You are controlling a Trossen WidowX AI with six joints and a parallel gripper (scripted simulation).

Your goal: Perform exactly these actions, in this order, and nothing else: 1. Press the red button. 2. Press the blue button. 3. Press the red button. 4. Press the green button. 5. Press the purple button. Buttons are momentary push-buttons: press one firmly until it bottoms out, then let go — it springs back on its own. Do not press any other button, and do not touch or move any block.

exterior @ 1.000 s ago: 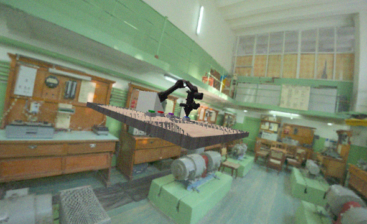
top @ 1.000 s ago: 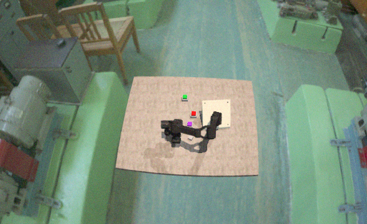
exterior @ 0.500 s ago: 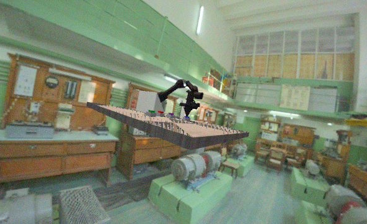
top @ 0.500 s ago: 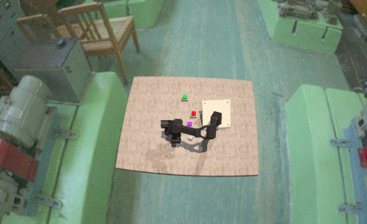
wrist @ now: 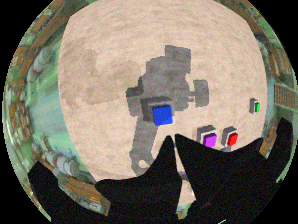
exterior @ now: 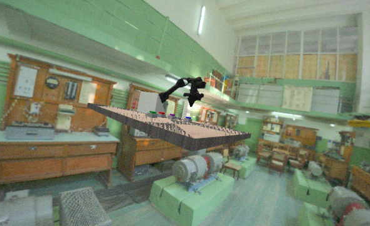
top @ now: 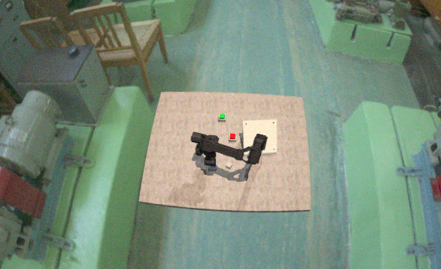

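Now: gripper tip 22 cm to the left of the red button, 9 cm past it and 9 cm above it. From my gripper tip the other things lie so: blue button 9 cm below; then green button 36 cm to the right, 9 cm below; then purple button 12 cm to the right, 9 cm below, 8 cm behind.
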